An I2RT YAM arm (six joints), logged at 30 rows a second.
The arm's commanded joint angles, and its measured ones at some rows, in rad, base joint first. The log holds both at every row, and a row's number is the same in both.
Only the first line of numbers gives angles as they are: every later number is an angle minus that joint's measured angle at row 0.
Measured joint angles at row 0: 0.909, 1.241, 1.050, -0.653, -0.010, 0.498
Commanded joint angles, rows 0 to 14: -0.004, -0.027, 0.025, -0.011, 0.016, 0.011; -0.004, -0.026, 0.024, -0.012, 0.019, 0.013; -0.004, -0.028, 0.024, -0.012, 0.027, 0.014; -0.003, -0.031, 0.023, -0.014, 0.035, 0.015; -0.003, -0.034, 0.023, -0.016, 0.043, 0.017; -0.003, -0.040, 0.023, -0.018, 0.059, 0.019; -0.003, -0.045, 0.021, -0.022, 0.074, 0.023; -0.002, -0.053, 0.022, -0.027, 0.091, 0.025; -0.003, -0.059, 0.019, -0.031, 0.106, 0.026; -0.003, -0.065, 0.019, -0.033, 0.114, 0.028; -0.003, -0.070, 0.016, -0.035, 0.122, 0.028; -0.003, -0.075, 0.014, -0.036, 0.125, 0.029; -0.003, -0.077, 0.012, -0.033, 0.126, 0.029; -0.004, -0.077, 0.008, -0.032, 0.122, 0.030; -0.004, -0.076, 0.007, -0.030, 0.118, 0.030
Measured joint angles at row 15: 0.000, -0.052, -0.001, -0.009, 0.091, 0.018
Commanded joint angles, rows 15 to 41: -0.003, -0.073, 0.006, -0.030, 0.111, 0.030; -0.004, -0.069, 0.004, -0.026, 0.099, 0.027; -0.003, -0.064, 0.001, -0.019, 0.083, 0.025; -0.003, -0.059, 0.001, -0.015, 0.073, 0.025; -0.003, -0.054, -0.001, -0.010, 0.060, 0.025; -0.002, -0.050, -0.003, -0.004, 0.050, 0.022; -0.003, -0.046, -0.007, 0.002, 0.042, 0.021; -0.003, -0.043, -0.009, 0.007, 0.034, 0.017; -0.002, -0.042, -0.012, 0.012, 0.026, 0.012; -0.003, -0.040, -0.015, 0.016, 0.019, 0.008; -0.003, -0.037, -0.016, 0.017, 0.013, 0.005; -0.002, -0.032, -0.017, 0.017, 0.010, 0.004; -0.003, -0.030, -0.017, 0.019, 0.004, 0.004; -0.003, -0.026, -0.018, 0.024, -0.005, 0.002; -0.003, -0.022, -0.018, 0.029, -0.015, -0.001; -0.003, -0.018, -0.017, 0.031, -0.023, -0.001; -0.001, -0.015, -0.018, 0.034, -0.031, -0.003; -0.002, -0.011, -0.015, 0.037, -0.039, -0.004; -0.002, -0.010, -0.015, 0.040, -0.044, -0.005; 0.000, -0.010, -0.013, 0.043, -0.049, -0.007; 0.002, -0.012, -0.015, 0.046, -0.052, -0.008; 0.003, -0.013, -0.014, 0.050, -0.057, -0.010; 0.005, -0.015, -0.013, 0.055, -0.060, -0.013; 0.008, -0.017, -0.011, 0.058, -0.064, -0.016; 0.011, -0.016, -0.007, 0.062, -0.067, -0.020; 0.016, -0.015, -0.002, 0.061, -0.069, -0.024; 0.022, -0.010, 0.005, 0.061, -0.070, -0.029
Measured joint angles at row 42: 0.008, -0.007, -0.014, 0.051, -0.054, -0.005
